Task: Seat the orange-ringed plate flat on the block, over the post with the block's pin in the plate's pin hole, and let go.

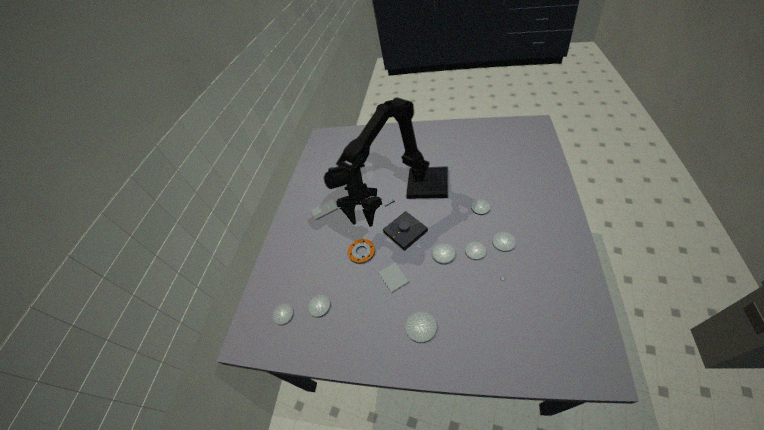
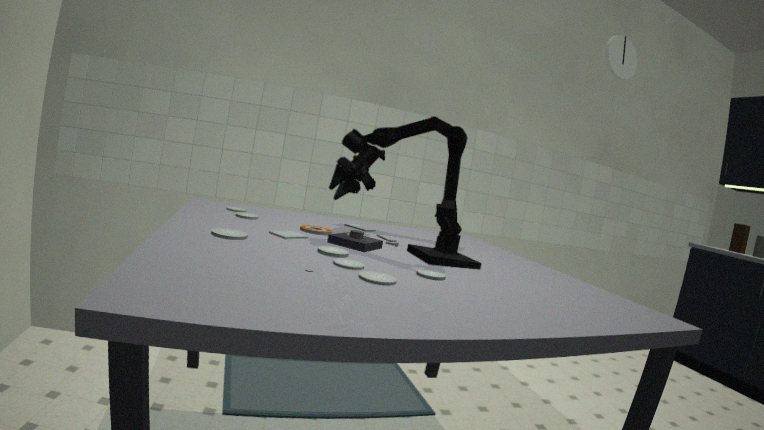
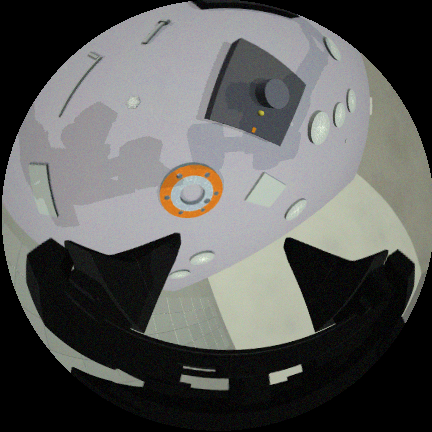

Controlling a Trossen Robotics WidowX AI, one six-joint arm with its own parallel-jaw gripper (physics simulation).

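Places are measured from the arm's base along level axes (x ahead, y left, z up), in metres.
Where they show: gripper, fingertip midpoint: (image 1: 362, 225) (image 2: 332, 194) (image 3: 233, 241); arm's base, link origin: (image 1: 419, 176) (image 2: 446, 251).
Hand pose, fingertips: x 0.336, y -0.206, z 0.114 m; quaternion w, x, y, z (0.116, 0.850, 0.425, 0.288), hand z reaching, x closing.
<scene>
Things, the pixels of their centre, and the offset from my fingertips. "spot": a spot on its surface instead. Level surfaces: height alone.
- orange-ringed plate, body centre: (image 3: 191, 192) (image 2: 315, 230) (image 1: 361, 251) dy -0.032, dx +0.026, dz -0.128 m
- dark square block, body centre: (image 3: 266, 93) (image 2: 356, 238) (image 1: 404, 228) dy +0.139, dx -0.054, dz -0.111 m
- table with a round post, surface height: dz -0.089 m
- small yellow pin, surface spot: (image 3: 261, 113) spot: dy +0.115, dx -0.033, dz -0.103 m
- orange mark, surface spot: (image 3: 254, 130) spot: dy +0.098, dx -0.014, dz -0.107 m
- pale square tile, body centre: (image 3: 266, 191) (image 2: 288, 234) (image 1: 393, 277) dy +0.095, dx +0.144, dz -0.130 m
- pale bar, body centre: (image 3: 41, 191) (image 2: 360, 227) (image 1: 324, 209) dy -0.220, dx -0.205, dz -0.130 m
- thin tool, body centre: (image 1: 389, 203) dy +0.073, dx -0.207, dz -0.128 m
The orange-ringed plate (image 1: 350, 251) (image 2: 305, 228) (image 3: 167, 204) lies flat on the table, beside the block and apart from it. It has a pale inner ring, a wide centre hole and several small holes. The dark square block (image 1: 404, 241) (image 2: 355, 243) (image 3: 235, 110) stands on the table with a round post (image 1: 404, 226) (image 2: 356, 233) (image 3: 276, 93) on top. A small yellow pin (image 3: 261, 113) and an orange mark (image 3: 254, 130) show beside the post. My gripper (image 1: 362, 224) (image 2: 333, 193) (image 3: 233, 241) is open and empty, in the air above the table, with nothing between its fingers.
Several pale discs (image 1: 443, 253) (image 2: 377, 277) (image 3: 319, 128) lie around the block. A pale square tile (image 1: 393, 277) (image 2: 288, 233) (image 3: 265, 190) lies near the plate. A pale bar (image 1: 325, 210) (image 3: 43, 189) and a thin tool (image 1: 389, 202) (image 3: 155, 32) lie nearer the arm base (image 1: 427, 186).
</scene>
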